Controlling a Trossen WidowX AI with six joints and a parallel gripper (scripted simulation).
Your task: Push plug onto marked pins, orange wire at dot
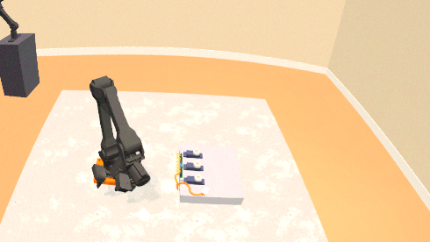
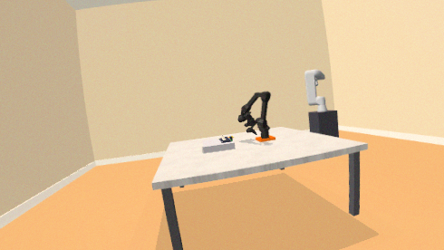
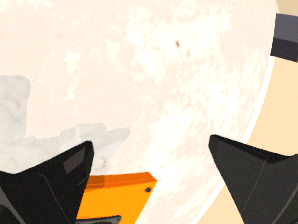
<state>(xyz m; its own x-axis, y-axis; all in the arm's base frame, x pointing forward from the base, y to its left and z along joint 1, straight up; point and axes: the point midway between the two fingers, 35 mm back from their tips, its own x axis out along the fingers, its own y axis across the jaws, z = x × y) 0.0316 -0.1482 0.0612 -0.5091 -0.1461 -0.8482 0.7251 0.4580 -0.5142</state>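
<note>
My gripper tip is 280 mm short of the blue band, 170 mm to the right of it and 20 mm below it. From my gripper tip the other things lie so: servo 330 mm ahead, 190 mm to the left, 10 mm below; printed holder 440 mm ahead, 190 mm to the left, 30 mm below.
</note>
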